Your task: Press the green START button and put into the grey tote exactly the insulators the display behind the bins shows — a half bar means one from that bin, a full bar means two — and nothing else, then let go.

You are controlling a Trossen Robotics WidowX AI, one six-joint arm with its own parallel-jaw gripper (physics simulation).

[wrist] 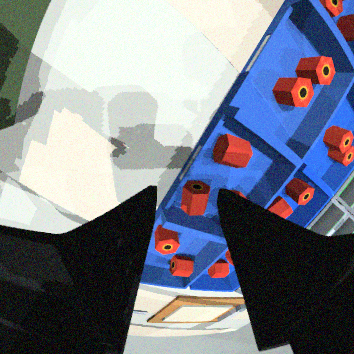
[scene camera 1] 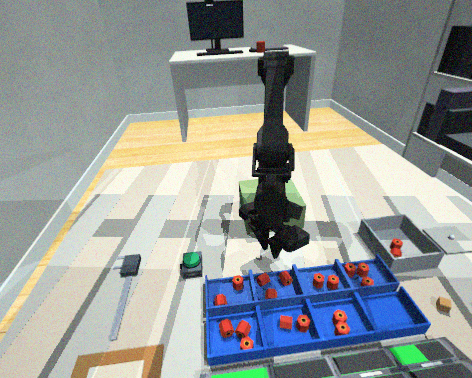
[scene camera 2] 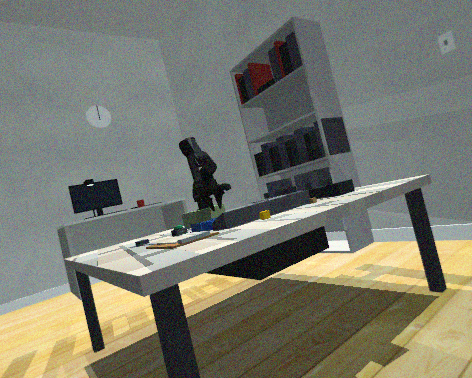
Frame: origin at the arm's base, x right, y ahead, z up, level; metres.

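Seen in the pictures: gripper, between the fingertips: (wrist: 187, 194) (scene camera 1: 270, 253) (scene camera 2: 217, 209); arm's base, origin of its link: (scene camera 2: 204, 208).
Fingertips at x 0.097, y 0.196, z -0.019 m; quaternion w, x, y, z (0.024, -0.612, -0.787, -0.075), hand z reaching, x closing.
Note:
Offsets run from my fingertips to a thing's top centre. "spot": to the spot under its first point.
My gripper (scene camera 1: 270, 250) (scene camera 2: 211, 207) (wrist: 187, 194) is partly open and empty, above the table just behind the blue bins (scene camera 1: 317, 345) (scene camera 2: 202, 226). Red hexagonal insulators lie in the bins. In the wrist view, one insulator @(dx +0.031, dy +0.029, dz -0.036 m) (wrist: 195, 197) shows between the fingertips, down in the second back bin, with another insulator @(dx -0.021, dy +0.044, dz -0.036 m) (wrist: 232, 150) beyond it and a third partly hidden by the right finger. The front right bin is empty. The grey tote @(dx -0.345, dy +0.048, dz -0.011 m) (scene camera 1: 372, 242) holds two insulators @(dx -0.344, dy +0.050, dz -0.035 m) (scene camera 1: 396, 243). The START button @(dx +0.182, dy -0.080, dz -0.024 m) (scene camera 1: 191, 260) is green. The partly cut-off display shows green bars @(spot: dx +0.150, dy +0.212, dz -0.020 m) (scene camera 1: 240, 374) @(dx -0.164, dy +0.285, dz -0.018 m) (scene camera 1: 409, 354) at its left and right.
A grey lid @(dx -0.512, dy +0.076, dz -0.057 m) (scene camera 1: 445, 241) lies right of the tote and a small wooden block @(dx -0.308, dy +0.218, dz -0.045 m) (scene camera 1: 443, 304) in front of it. A caliper-like tool @(spot: dx +0.332, dy -0.127, dz -0.046 m) (scene camera 1: 131, 265) lies left of the button. A wooden frame @(spot: dx +0.296, dy +0.114, dz -0.059 m) (scene camera 1: 152, 357) is at front left. A green box (scene camera 1: 296, 200) stands behind the arm.

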